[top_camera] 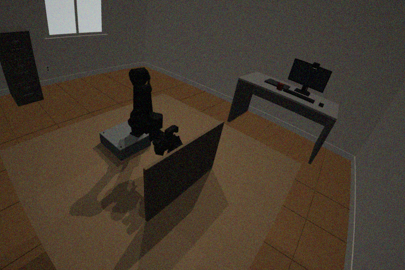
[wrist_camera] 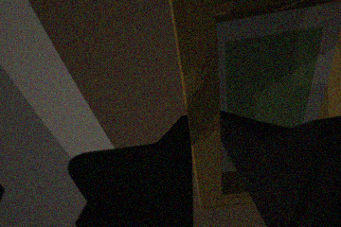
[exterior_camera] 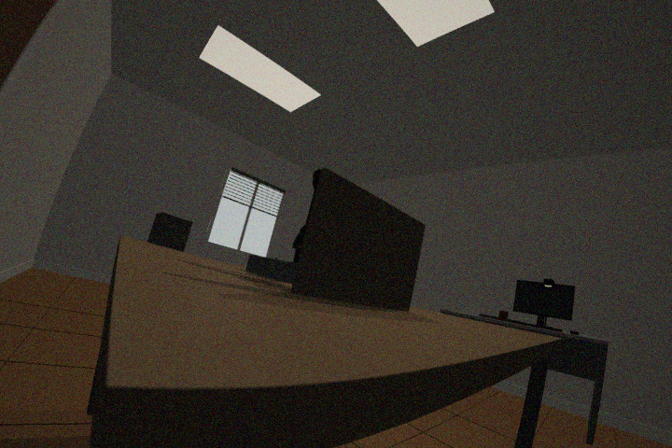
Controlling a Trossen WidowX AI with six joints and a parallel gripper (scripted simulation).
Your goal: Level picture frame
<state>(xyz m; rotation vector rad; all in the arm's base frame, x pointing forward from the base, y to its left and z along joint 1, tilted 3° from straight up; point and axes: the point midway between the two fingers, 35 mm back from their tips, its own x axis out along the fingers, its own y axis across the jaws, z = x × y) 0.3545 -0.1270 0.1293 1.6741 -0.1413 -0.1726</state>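
Now: gripper tip 50 mm above the picture frame and 10 mm to the right of it. From my gripper tip the other things lie so: wall panel 60 mm below, 10 mm to the right, 10 mm ahead.
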